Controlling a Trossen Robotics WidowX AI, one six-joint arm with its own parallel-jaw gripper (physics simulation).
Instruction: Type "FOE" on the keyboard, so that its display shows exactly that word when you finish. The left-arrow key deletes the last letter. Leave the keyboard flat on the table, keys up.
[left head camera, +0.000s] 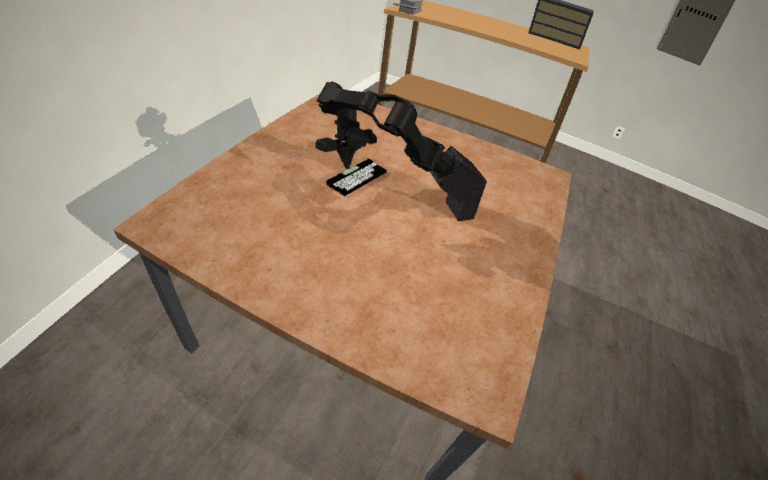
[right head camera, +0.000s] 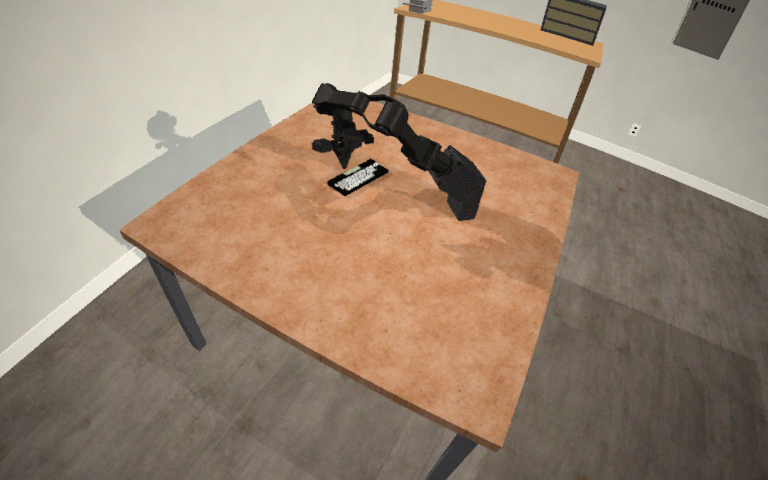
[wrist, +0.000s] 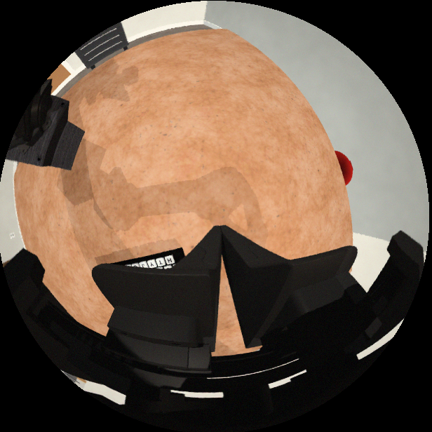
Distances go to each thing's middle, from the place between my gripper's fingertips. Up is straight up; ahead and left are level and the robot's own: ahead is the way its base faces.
Labels:
Now: hand 70 mm short of the black keyboard (right head camera: 366, 172), 190 mm to the left of it and 170 mm above it.

